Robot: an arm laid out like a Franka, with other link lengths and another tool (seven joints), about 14 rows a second.
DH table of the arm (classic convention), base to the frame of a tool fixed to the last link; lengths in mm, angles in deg. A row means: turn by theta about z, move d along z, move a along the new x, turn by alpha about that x. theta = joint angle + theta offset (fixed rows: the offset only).
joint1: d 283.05; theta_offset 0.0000; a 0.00; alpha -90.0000
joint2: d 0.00; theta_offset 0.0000; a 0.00; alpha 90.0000
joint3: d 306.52; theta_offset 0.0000; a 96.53; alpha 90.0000
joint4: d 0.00; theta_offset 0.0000; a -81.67; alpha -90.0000
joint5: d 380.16; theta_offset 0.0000; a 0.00; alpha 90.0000
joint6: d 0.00; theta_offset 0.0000; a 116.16; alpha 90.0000
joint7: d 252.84; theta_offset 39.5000; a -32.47; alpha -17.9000
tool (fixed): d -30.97; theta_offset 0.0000; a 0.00; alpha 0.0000
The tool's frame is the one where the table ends.
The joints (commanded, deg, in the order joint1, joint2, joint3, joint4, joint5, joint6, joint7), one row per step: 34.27, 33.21, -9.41, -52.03, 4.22, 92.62, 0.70; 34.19, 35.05, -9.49, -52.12, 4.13, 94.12, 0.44; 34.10, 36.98, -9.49, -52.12, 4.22, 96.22, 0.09; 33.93, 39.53, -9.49, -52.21, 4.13, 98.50, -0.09; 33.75, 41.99, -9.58, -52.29, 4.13, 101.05, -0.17; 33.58, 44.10, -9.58, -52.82, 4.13, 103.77, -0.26; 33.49, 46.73, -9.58, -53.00, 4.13, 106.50, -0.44; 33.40, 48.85, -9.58, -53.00, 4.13, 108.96, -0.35; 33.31, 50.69, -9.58, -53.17, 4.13, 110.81, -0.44; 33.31, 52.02, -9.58, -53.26, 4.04, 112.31, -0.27
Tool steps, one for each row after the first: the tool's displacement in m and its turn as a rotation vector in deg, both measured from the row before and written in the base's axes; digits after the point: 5 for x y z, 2 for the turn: 0.00840, 0.00215, -0.02158, -0.55, 0.19, 0.13; 0.00933, 0.00410, -0.02096, -0.11, -0.25, 0.31; 0.01044, 0.00264, -0.03010, -0.55, 0.11, 0.07; 0.01061, 0.00178, -0.02859, -0.33, -0.20, -0.08; 0.00871, 0.00130, -0.02783, -0.22, -0.21, -0.03; 0.00765, 0.00217, -0.03223, -0.35, -0.10, 0.20; 0.00662, 0.00188, -0.02436, -0.07, -0.43, -0.05; 0.00374, 0.00004, -0.02344, -0.28, 0.03, 0.08; 0.00264, 0.00083, -0.01638, -0.16, -0.19, -0.07
